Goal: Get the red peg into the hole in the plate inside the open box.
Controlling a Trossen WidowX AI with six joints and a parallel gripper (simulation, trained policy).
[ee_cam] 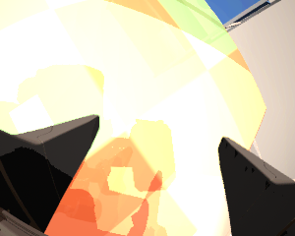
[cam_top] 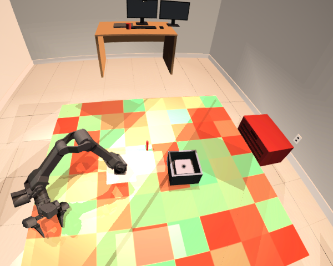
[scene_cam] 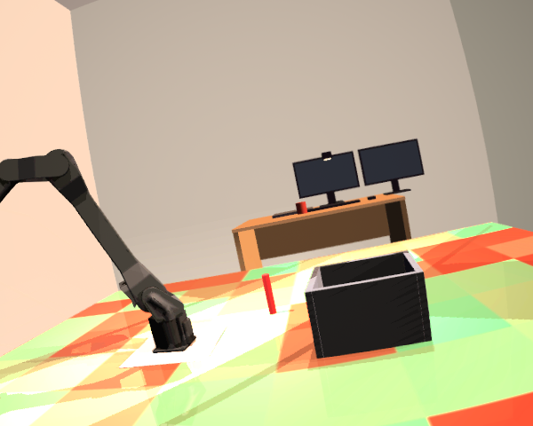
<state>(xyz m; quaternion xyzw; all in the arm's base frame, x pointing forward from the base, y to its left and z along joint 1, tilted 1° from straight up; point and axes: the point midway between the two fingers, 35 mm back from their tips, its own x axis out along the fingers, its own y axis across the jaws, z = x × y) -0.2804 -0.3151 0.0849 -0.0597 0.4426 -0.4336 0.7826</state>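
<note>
My gripper tip is 430 mm short of the red peg, 470 mm to the right of it and 20 mm above it. Round my gripper tip: pale plate 620 mm ahead, 300 mm to the left, 10 mm below; then box 620 mm ahead, 300 mm to the left, 30 mm below.
</note>
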